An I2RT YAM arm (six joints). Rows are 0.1 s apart.
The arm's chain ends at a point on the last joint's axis. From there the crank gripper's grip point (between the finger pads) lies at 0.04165 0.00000 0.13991 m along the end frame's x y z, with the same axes.
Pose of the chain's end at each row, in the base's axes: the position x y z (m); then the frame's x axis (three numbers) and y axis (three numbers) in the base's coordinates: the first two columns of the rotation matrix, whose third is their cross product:
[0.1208, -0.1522, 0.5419, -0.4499, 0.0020, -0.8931, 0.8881, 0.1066, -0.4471]
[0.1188, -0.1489, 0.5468, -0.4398, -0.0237, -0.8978, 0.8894, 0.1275, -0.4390]
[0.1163, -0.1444, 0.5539, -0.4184, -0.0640, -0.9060, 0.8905, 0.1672, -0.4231]
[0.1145, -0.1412, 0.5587, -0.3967, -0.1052, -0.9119, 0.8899, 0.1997, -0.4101]
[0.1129, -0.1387, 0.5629, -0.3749, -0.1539, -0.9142, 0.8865, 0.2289, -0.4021]
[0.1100, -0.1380, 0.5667, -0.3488, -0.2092, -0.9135, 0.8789, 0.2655, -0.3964]
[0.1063, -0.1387, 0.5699, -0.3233, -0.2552, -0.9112, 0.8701, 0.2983, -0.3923]
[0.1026, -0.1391, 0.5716, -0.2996, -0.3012, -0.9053, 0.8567, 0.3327, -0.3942]
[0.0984, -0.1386, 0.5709, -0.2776, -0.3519, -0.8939, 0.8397, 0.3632, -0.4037]
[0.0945, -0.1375, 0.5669, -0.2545, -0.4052, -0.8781, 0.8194, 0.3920, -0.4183]
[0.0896, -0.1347, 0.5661, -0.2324, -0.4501, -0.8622, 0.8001, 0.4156, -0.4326]
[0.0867, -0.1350, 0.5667, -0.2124, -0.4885, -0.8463, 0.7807, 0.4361, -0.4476]
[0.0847, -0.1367, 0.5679, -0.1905, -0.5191, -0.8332, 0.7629, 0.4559, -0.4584]
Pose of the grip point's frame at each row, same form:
[0.1153, -0.2912, 0.4977, -0.4499, 0.0020, -0.8931, 0.8881, 0.1066, -0.4471]
[0.1180, -0.2886, 0.5045, -0.4398, -0.0237, -0.8978, 0.8894, 0.1275, -0.4390]
[0.1239, -0.2847, 0.5144, -0.4184, -0.0640, -0.9060, 0.8905, 0.1672, -0.4231]
[0.1295, -0.2819, 0.5227, -0.3967, -0.1052, -0.9119, 0.8899, 0.1997, -0.4101]
[0.1352, -0.2796, 0.5319, -0.3749, -0.1539, -0.9142, 0.8865, 0.2289, -0.4021]
[0.1410, -0.2784, 0.5414, -0.3488, -0.2092, -0.9135, 0.8789, 0.2655, -0.3964]
[0.1449, -0.2780, 0.5495, -0.3233, -0.2552, -0.9112, 0.8701, 0.2983, -0.3923]
[0.1489, -0.2767, 0.5561, -0.2996, -0.3012, -0.9053, 0.8567, 0.3327, -0.3942]
[0.1521, -0.2740, 0.5609, -0.2776, -0.3519, -0.8939, 0.8397, 0.3632, -0.4037]
[0.1558, -0.2699, 0.5628, -0.2545, -0.4052, -0.8781, 0.8194, 0.3920, -0.4183]
[0.1573, -0.2640, 0.5671, -0.2324, -0.4501, -0.8622, 0.8001, 0.4156, -0.4326]
[0.1601, -0.2611, 0.5718, -0.2124, -0.4885, -0.8463, 0.7807, 0.4361, -0.4476]
[0.1632, -0.2595, 0.5765, -0.1905, -0.5191, -0.8332, 0.7629, 0.4559, -0.4584]

